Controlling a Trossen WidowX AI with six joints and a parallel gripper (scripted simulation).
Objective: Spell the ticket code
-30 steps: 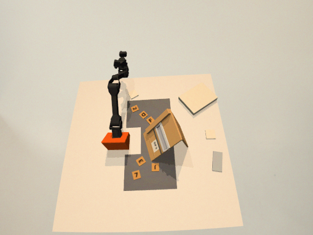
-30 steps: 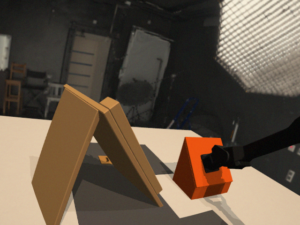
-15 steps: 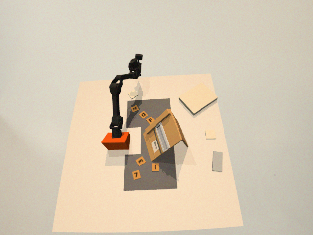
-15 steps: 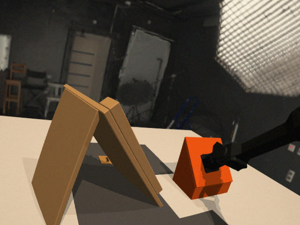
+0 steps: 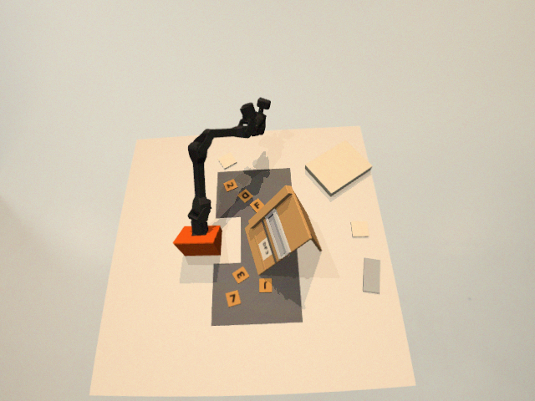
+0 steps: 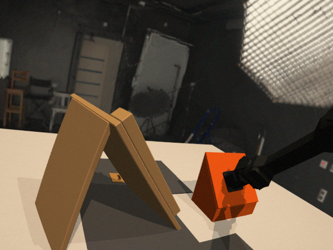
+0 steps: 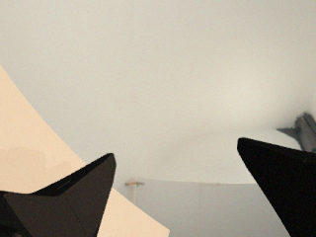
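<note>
Now: the d tile 390 mm to the right of my gripper tip, 180 mm below it and 140 mm behind it. The rest, counted from my gripper tip: cream slab: 350 mm ahead, 280 mm to the right, 160 mm below; then white ticket: 710 mm to the right, 100 mm below, 50 mm behind; then grey plate: 840 mm to the right, 410 mm ahead, 180 mm below.
</note>
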